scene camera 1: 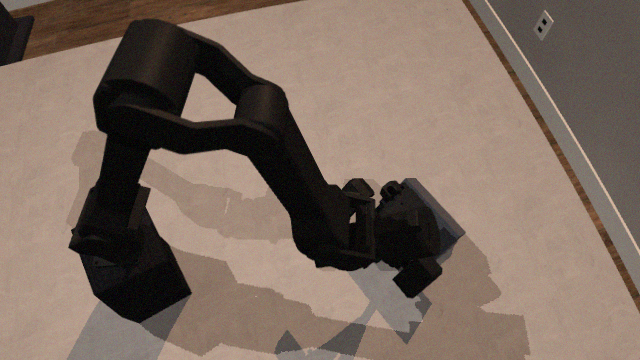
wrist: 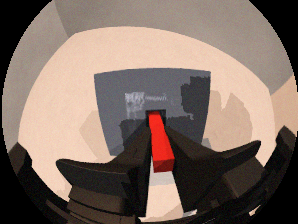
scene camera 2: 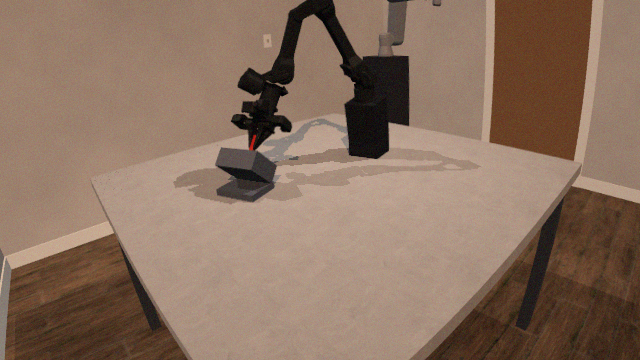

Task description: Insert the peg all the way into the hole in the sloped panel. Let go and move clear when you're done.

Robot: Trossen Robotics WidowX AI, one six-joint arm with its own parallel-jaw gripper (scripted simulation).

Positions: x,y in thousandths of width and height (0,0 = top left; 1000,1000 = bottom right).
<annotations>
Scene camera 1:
gripper: 630,640
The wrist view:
gripper: 525,587
red peg: 549,712
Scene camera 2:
gripper: 395,415
</annotations>
